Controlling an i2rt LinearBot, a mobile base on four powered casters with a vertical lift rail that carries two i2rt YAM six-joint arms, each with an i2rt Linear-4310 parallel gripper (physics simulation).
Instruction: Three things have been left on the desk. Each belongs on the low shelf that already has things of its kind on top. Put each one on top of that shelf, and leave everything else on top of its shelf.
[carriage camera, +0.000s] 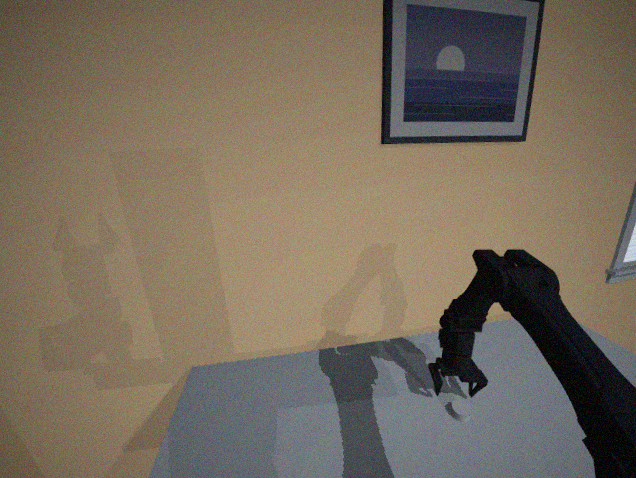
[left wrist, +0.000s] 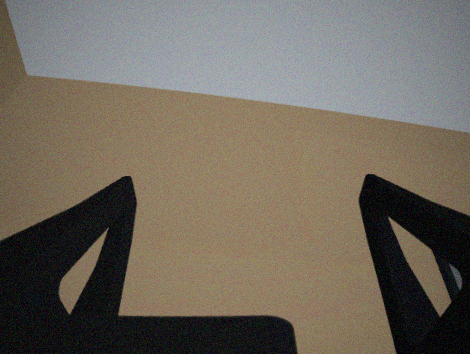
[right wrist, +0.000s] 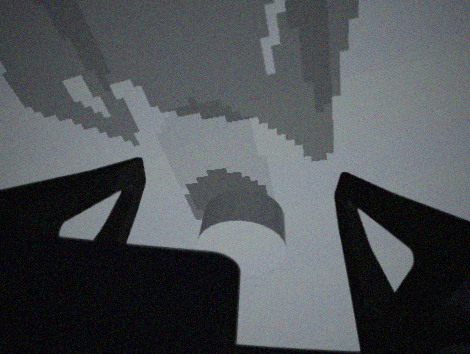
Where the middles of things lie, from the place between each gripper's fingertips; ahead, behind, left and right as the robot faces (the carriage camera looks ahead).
My left gripper is now 72 cm short of the framed moon picture (carriage camera: 445, 78), 87 cm to the left of it and 23 cm below it.
The framed moon picture is 36 cm ahead of my right hand, 15 cm to the right of it and 92 cm above it.
